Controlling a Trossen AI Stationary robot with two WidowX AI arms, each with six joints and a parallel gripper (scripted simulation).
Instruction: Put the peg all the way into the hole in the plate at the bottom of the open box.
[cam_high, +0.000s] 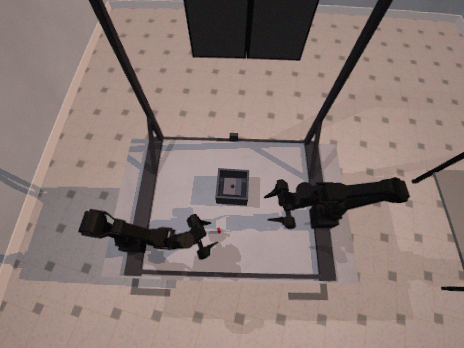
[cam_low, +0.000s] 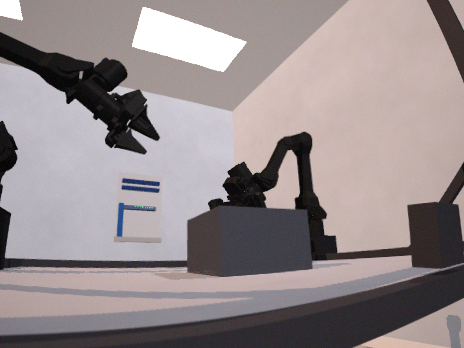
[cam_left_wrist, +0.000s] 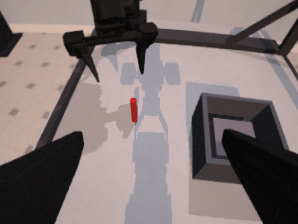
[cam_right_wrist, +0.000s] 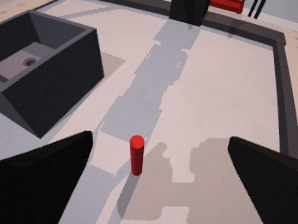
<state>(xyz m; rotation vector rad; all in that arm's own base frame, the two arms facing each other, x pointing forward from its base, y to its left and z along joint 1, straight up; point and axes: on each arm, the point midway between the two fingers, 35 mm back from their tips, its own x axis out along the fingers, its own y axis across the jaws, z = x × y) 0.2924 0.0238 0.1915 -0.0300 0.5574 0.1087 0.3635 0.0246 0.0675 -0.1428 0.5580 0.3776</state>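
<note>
Now: right hand 110 mm above the red peg, 50 mm to the right of it and 30 mm past it. From my right hand the other things lie so: box 240 mm behind, 140 mm to the left, 120 mm below; grey plate 240 mm behind, 140 mm to the left, 100 mm below.
</note>
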